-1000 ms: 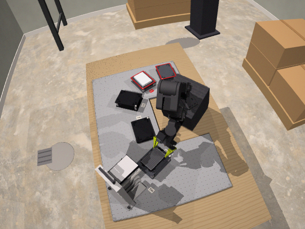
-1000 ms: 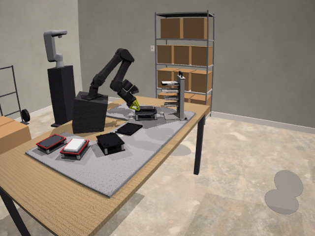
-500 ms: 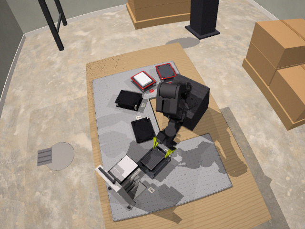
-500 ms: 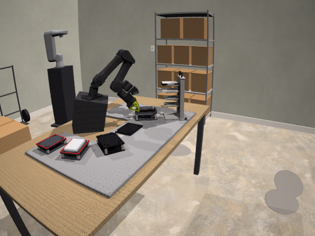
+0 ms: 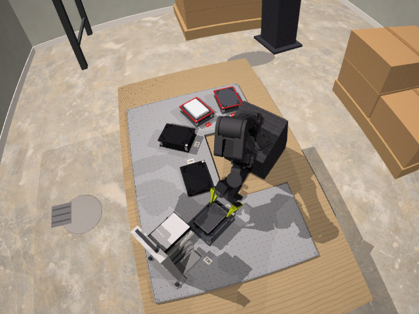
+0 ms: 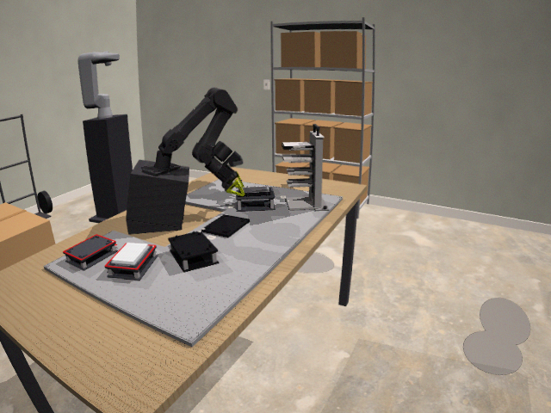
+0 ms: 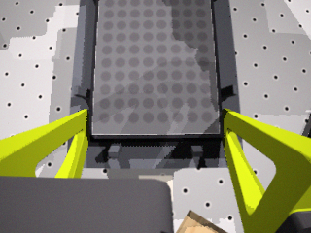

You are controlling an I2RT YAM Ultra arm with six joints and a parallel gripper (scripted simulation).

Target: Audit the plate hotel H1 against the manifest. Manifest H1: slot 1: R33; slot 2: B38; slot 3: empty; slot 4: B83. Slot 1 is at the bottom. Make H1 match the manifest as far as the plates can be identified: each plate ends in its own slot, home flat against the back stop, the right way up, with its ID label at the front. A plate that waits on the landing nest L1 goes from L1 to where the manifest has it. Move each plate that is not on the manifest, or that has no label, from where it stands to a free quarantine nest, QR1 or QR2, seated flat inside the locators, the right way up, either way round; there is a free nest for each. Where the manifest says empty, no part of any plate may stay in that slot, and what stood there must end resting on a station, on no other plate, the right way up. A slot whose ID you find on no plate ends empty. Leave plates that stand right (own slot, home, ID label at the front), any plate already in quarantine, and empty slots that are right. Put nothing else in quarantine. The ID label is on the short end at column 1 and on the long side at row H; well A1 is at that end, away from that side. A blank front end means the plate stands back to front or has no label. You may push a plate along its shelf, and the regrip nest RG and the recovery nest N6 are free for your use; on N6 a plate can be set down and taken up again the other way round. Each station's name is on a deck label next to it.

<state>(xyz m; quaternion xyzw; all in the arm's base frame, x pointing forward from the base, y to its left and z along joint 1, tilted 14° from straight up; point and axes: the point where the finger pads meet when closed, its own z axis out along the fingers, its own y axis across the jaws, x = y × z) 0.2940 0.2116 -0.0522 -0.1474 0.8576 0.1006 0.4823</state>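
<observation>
Now: hand 5 cm short of the dark well plate and 2 cm to the right of it. Also, from my hand: RG deck label (5 cm behind, 2 cm to the right, 7 cm below); then H1 deck label (14 cm ahead, 16 cm to the left, 7 cm below); then regrip nest (5 cm ahead, 2 cm to the left, 1 cm below).
</observation>
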